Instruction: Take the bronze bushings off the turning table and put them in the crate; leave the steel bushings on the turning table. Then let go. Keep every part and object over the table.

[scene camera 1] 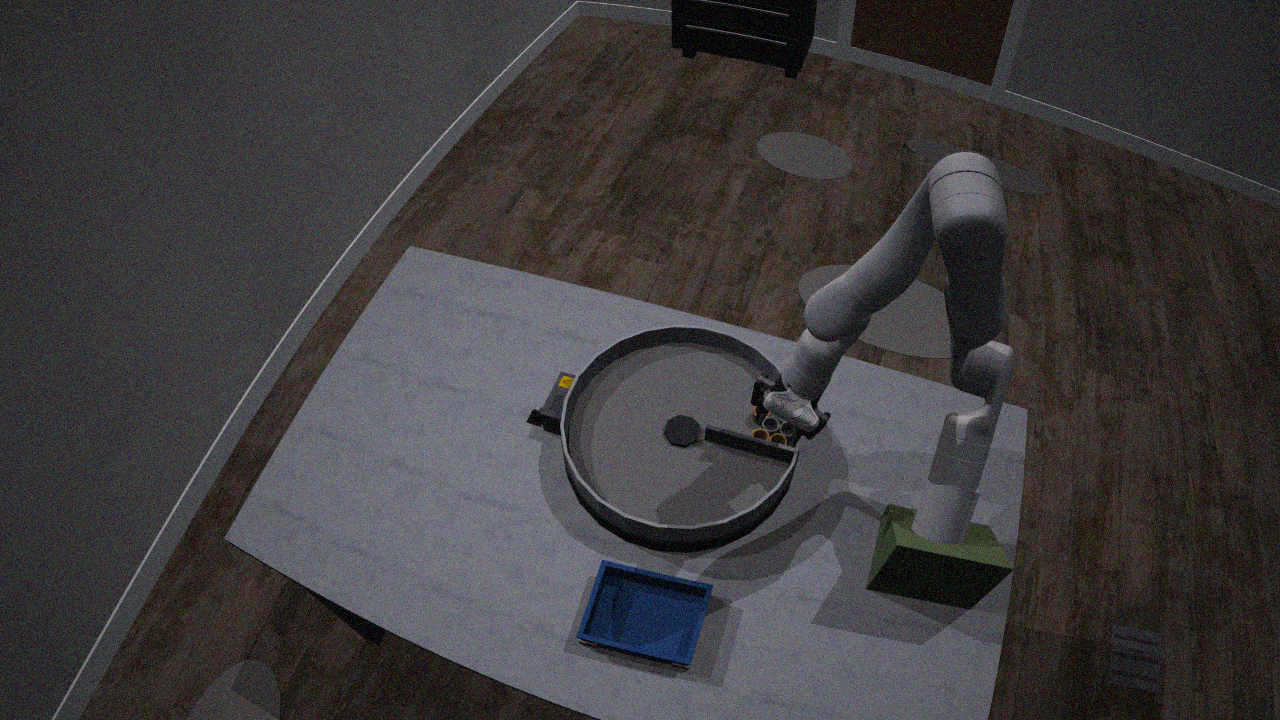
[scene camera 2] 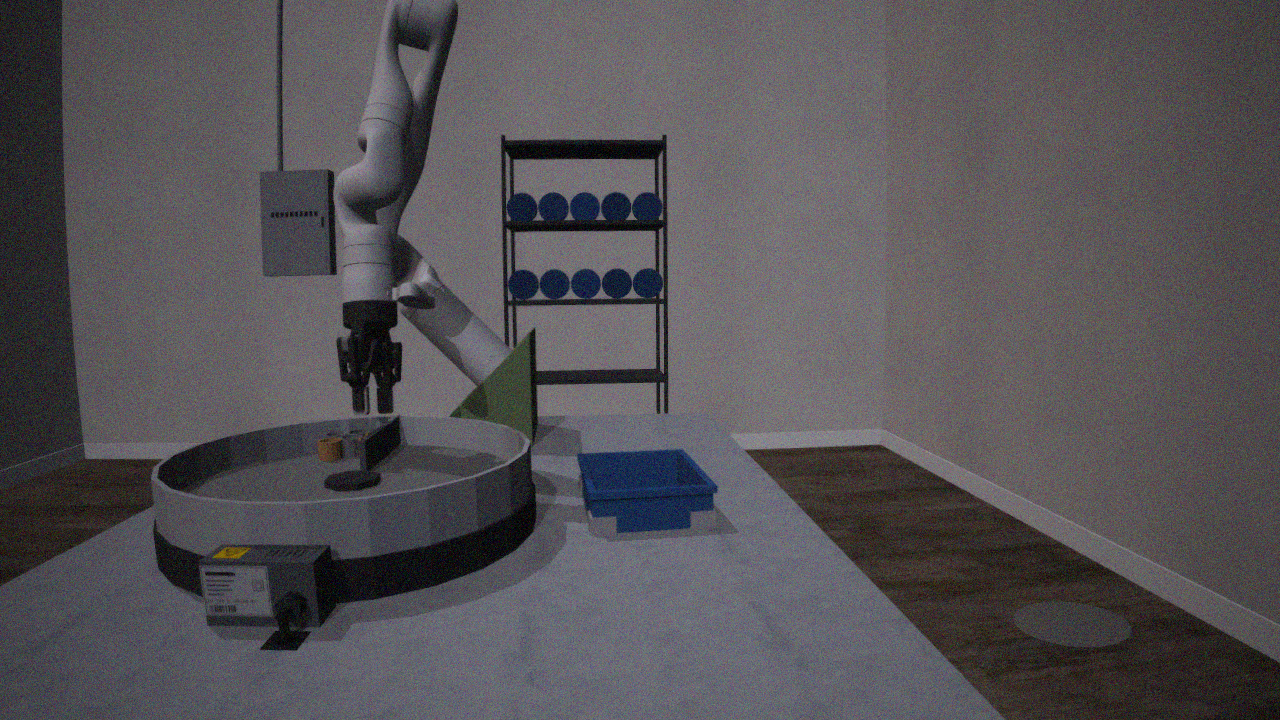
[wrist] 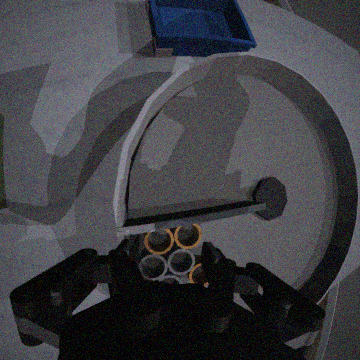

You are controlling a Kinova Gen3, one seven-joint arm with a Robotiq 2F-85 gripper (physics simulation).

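Places are measured from the arm's base along level axes (x left, y up, z ahead), in metres.
Where they show: gripper, fingertip midpoint: (scene camera 1: pixel 776 431) (scene camera 2: pixel 374 414) (wrist: pixel 170 247); arm's base, origin of the base link: (scene camera 1: pixel 935 533) (scene camera 2: pixel 495 368).
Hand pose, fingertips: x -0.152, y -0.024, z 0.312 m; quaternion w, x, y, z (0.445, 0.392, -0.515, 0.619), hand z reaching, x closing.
Things, the pixels of their top centre, and the offset from my fingertips. "pt": a spot on its surface instead.
- third bronze bushing, middle of its top: (wrist: pixel 201 274) (scene camera 2: pixel 329 440) (scene camera 1: pixel 762 410) dx -0.055, dy -0.029, dz +0.032 m
- blue crate, middle of its top: (scene camera 2: pixel 641 468) (scene camera 1: pixel 645 611) (wrist: pixel 202 10) dx +0.356, dy -0.057, dz +0.133 m
- low divider, surface spot: (wrist: pixel 195 214) (scene camera 2: pixel 384 430) (scene camera 1: pixel 753 442) pt dx +0.021, dy -0.017, dz +0.034 m
- centre hub, middle of its top: (scene camera 2: pixel 352 477) (wrist: pixel 271 198) (scene camera 1: pixel 682 429) dx +0.008, dy -0.046, dz +0.163 m
- grey box, surface spot: (scene camera 2: pixel 259 564) (scene camera 1: pixel 550 394) pt dx -0.007, dy -0.051, dz +0.416 m
The round turning table (scene camera 1: pixel 626 402) (scene camera 2: pixel 268 528) (wrist: pixel 285 130) has a raised rim. A cluster of upright bushings stands on it beside the divider. In the wrist view, two bronze bushings (wrist: pixel 159 253) (wrist: pixel 188 248) stand nearest the divider. Two steel bushings (wrist: pixel 153 279) (wrist: pixel 181 274) stand behind them. A third bronze bushing (wrist: pixel 191 275) and another steel one are partly hidden by the gripper. In scene camera 2 a bronze bushing (scene camera 2: pixel 330 450) shows. My gripper (scene camera 1: pixel 787 411) (scene camera 2: pixel 372 408) (wrist: pixel 170 247) is open and empty, above the cluster. The blue crate (scene camera 1: pixel 632 651) (scene camera 2: pixel 648 514) (wrist: pixel 205 46) looks empty.
A low divider (scene camera 1: pixel 747 443) (scene camera 2: pixel 383 441) (wrist: pixel 195 214) runs from the centre hub (scene camera 1: pixel 682 430) (scene camera 2: pixel 351 480) (wrist: pixel 270 198) to the rim. A grey box (scene camera 1: pixel 556 402) (scene camera 2: pixel 259 564) stands outside the rim, opposite the arm's green base (scene camera 1: pixel 935 568) (scene camera 2: pixel 514 394).
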